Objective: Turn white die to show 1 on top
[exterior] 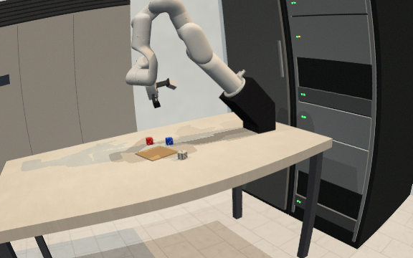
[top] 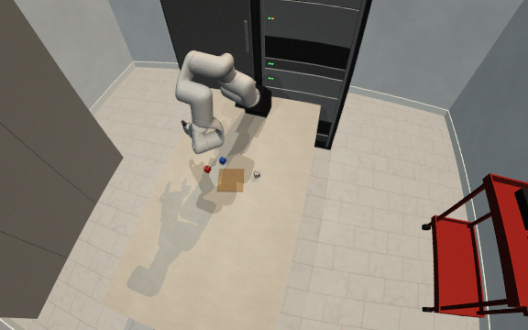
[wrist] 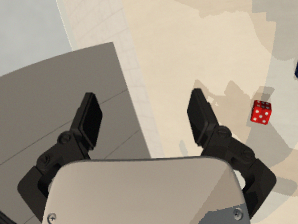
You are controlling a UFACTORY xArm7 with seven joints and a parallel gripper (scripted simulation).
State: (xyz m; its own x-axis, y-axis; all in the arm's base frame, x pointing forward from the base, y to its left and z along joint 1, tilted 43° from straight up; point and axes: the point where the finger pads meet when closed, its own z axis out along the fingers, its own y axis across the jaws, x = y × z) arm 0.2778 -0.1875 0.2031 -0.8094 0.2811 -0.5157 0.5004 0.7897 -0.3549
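My gripper is now 18 cm above the red die, 11 cm to the right of it and 7 cm short of it. From my hand the other things lie so: blue die 18 cm below, 16 cm to the left, 1 cm behind; then white die 37 cm to the left, 18 cm below, 1 cm behind; then brown mat 26 cm to the left, 19 cm below, 7 cm ahead.
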